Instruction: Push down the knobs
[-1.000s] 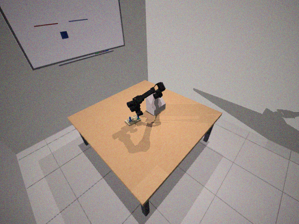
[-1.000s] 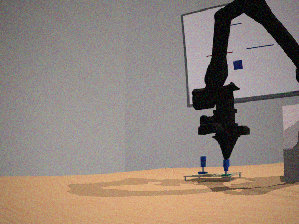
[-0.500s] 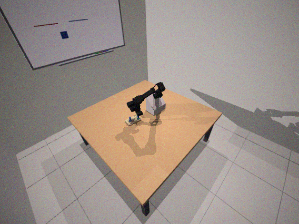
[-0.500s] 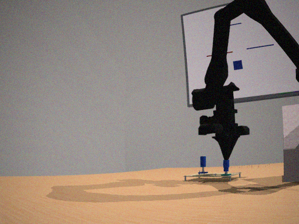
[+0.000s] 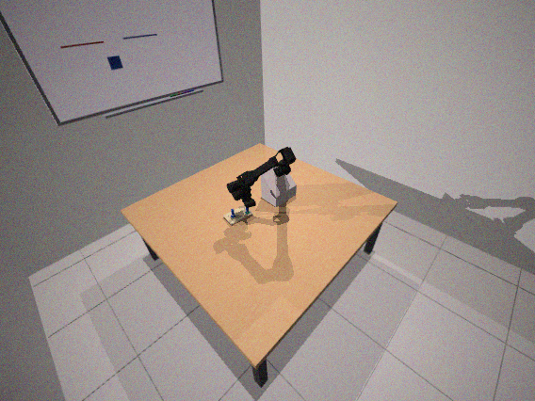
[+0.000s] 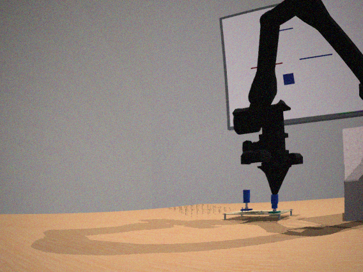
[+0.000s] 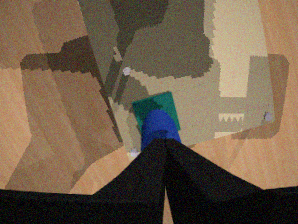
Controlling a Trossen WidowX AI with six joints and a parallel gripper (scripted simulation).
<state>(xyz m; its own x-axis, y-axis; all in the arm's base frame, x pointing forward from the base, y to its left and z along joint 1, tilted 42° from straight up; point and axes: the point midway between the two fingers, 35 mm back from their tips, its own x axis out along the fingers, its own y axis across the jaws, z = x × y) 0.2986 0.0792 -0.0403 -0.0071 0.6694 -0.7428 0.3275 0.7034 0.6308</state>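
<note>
Right now the green potentiometer is 30 mm below my gripper tip.
</note>
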